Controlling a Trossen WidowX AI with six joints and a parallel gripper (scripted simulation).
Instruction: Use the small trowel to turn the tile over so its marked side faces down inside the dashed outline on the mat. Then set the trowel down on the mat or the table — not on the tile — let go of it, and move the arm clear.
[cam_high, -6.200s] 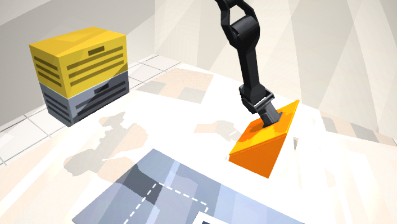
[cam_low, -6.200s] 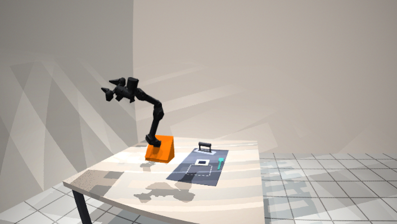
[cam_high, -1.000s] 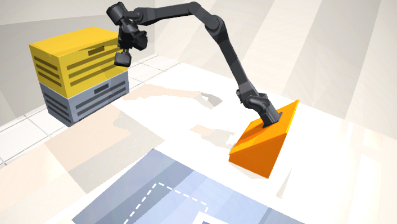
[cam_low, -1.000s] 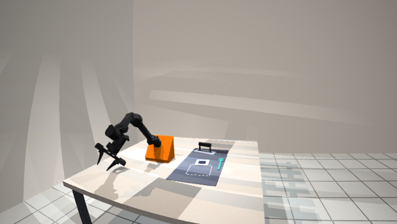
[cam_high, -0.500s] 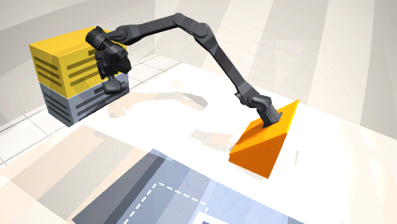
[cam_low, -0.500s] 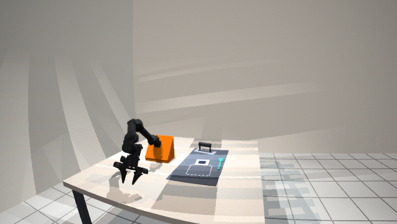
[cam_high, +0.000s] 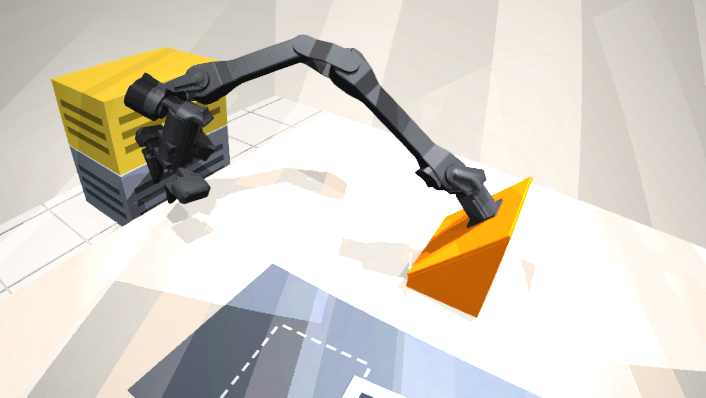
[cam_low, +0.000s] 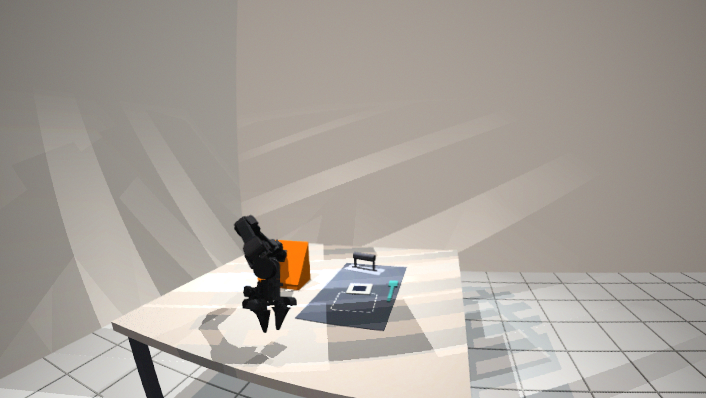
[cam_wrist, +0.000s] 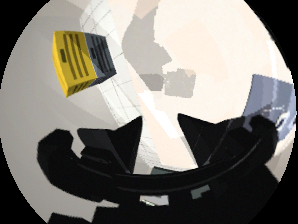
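Now: gripper tip 27 cm short of the teal trowel, 58 cm to the right of it and 9 cm above it. The rest, counted from my gripper tip: white tile (13 cm ahead, 55 cm to the left, 9 cm below); then grey mat (13 cm ahead, 56 cm to the left, 11 cm below).
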